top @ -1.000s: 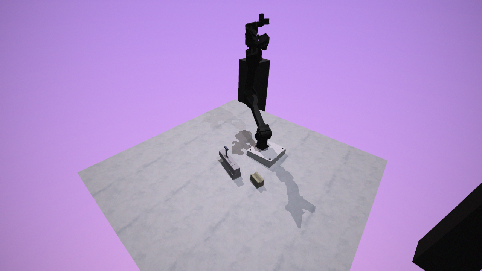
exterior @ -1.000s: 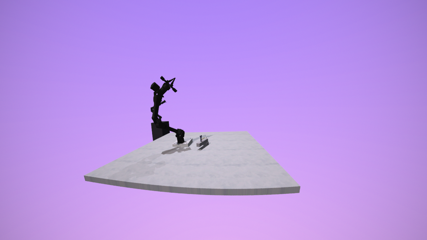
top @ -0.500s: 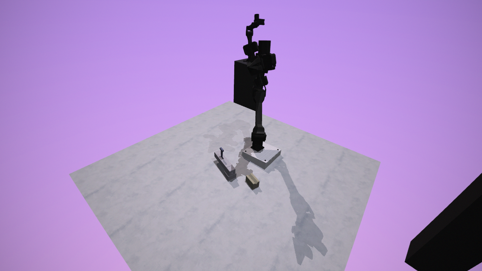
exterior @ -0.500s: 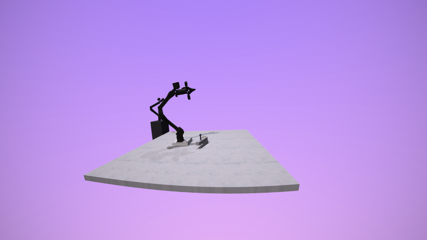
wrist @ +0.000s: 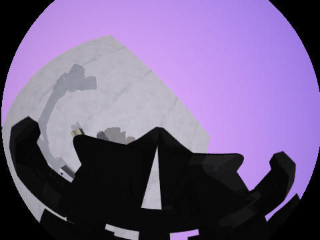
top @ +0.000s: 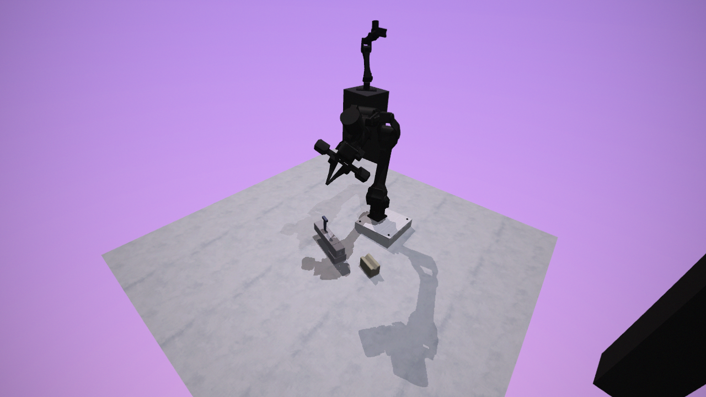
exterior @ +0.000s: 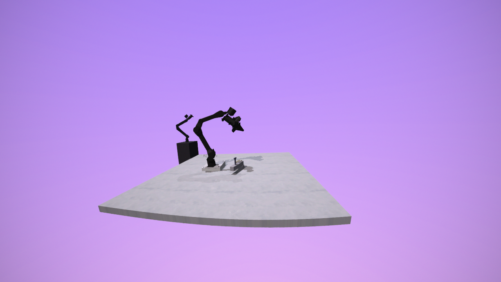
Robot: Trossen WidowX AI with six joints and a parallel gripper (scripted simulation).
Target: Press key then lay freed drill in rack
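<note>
Right now the key is 60 mm behind my gripper tip, 90 mm to the right of it and 250 mm below it. Also, from my gripper tip: rack 100 mm behind, 120 mm to the left, 330 mm below; then long grey block 60 mm behind, 60 mm to the right, 300 mm below; then drill 50 mm behind, 40 mm to the right, 300 mm below.
</note>
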